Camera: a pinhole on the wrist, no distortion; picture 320 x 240 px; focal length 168.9 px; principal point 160.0 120.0 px. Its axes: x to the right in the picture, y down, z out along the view. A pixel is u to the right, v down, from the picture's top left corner.
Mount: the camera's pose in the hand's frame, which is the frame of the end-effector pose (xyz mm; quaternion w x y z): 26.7 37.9 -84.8 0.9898 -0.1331 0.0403 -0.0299
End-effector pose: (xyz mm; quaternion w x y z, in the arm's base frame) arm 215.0 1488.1 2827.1 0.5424 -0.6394 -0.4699 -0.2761
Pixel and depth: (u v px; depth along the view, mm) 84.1 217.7 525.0
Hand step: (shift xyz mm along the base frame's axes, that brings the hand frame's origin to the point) 320.1 309.5 -429.4
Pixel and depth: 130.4 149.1 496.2
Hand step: 166.6 362.1 -218.9
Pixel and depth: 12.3 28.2 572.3
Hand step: -338.0 422.9 -494.1
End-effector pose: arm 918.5 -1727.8 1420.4 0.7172 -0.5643 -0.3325 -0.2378
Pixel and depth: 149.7 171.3 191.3
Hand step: 109.1 119.1 -56.3
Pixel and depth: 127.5 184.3 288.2
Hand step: 126.1 217.4 -119.7
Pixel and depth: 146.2 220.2 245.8
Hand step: 174.4 172.6 -116.3
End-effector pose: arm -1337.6 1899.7 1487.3 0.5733 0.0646 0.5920 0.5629
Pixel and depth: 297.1 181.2 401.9
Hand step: -99.8 519.1 23.8
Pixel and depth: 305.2 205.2 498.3
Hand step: -163.5 679.0 59.3
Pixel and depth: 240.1 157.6 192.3
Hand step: -53.8 191.1 32.3
